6 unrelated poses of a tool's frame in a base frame.
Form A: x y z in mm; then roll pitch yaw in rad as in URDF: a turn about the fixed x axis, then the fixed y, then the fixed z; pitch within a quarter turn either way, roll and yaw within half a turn.
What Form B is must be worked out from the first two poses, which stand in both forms.
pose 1, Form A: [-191.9, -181.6, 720.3, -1.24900, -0.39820, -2.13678]
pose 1, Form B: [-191.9, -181.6, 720.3, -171.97, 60.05, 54.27]
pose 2, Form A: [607.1, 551.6, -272.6, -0.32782, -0.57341, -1.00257]
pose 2, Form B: [607.1, 551.6, -272.6, -63.12, -0.29, -37.31]
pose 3, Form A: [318.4, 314.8, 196.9, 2.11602, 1.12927, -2.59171]
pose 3, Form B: [318.4, 314.8, 196.9, 111.39, -2.70, -102.82]
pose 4, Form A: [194.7, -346.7, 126.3, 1.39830, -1.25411, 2.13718]
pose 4, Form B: [194.7, -346.7, 126.3, -115.05, 66.76, -82.22]
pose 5, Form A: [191.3, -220.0, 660.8, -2.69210, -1.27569, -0.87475]
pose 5, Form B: [191.3, -220.0, 660.8, 66.29, 62.37, 124.39]
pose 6, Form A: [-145.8, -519.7, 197.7, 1.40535, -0.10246, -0.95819]
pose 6, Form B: [-145.8, -519.7, 197.7, -7.64, -54.75, 73.51]
